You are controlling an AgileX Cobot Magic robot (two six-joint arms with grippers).
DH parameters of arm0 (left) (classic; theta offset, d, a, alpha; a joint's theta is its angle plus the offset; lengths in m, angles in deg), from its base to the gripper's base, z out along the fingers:
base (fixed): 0 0 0 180
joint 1: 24.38 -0.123 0 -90
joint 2: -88.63 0 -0.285 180
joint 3: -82.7 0 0.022 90
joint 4: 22.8 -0.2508 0 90
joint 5: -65.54 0 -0.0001 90
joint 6: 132.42 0.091 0 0
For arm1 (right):
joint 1: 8.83 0.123 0 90
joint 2: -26.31 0 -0.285 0
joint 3: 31.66 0 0.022 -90
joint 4: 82.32 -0.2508 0 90
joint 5: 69.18 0 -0.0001 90
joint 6: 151.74 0.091 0 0
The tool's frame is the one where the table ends.
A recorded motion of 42 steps. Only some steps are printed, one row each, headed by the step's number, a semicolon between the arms.
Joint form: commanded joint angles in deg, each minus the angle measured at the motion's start. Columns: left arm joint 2, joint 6, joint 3, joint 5, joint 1, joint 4; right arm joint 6, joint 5, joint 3, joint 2, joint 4, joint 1.
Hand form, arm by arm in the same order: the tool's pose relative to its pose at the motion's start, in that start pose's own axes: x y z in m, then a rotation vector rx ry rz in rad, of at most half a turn. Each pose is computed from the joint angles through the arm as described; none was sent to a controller.
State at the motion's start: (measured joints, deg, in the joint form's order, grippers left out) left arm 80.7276 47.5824 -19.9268 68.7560 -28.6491 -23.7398; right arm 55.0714 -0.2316 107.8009 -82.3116 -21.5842 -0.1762
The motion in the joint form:
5: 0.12 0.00 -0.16 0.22 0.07 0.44; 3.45 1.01 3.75 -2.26 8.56 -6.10
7: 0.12 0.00 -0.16 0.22 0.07 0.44; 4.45 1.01 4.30 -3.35 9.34 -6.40
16: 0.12 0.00 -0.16 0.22 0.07 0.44; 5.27 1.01 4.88 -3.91 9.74 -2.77
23: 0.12 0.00 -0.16 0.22 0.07 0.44; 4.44 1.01 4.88 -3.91 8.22 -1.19
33: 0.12 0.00 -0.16 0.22 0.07 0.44; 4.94 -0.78 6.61 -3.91 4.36 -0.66
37: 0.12 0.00 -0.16 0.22 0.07 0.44; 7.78 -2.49 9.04 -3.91 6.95 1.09
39: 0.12 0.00 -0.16 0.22 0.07 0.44; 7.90 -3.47 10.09 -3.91 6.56 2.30
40: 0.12 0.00 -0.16 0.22 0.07 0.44; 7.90 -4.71 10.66 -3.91 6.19 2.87
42: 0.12 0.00 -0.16 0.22 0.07 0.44; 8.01 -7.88 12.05 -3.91 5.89 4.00
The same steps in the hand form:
5: -0.0015 0.0000 -0.0002 0.0007 -0.0087 -0.0078; 0.0043 -0.0253 -0.0138 -0.0232 0.0376 -0.0045
7: -0.0015 0.0000 -0.0002 0.0007 -0.0087 -0.0078; 0.0086 -0.0281 -0.0133 -0.0295 0.0487 0.0172
16: -0.0015 0.0000 -0.0002 0.0007 -0.0087 -0.0078; 0.0088 -0.0158 0.0018 -0.0979 0.0533 0.0226
23: -0.0015 0.0000 -0.0002 0.0007 -0.0087 -0.0078; 0.0072 -0.0113 0.0078 -0.1041 0.0406 0.0146
33: -0.0015 0.0000 -0.0002 0.0007 -0.0087 -0.0078; 0.0004 -0.0206 0.0133 -0.0407 0.0201 0.0203
37: -0.0015 0.0000 -0.0002 0.0007 -0.0087 -0.0078; -0.0050 -0.0183 0.0239 -0.0868 0.0456 0.0132
39: -0.0015 0.0000 -0.0002 0.0007 -0.0087 -0.0078; -0.0084 -0.0171 0.0303 -0.0915 0.0463 0.0002
40: -0.0015 0.0000 -0.0002 0.0007 -0.0087 -0.0078; -0.0095 -0.0176 0.0336 -0.0834 0.0551 -0.0072
42: -0.0015 0.0000 -0.0002 0.0007 -0.0087 -0.0078; -0.0116 -0.0194 0.0403 -0.0650 0.0832 -0.0272

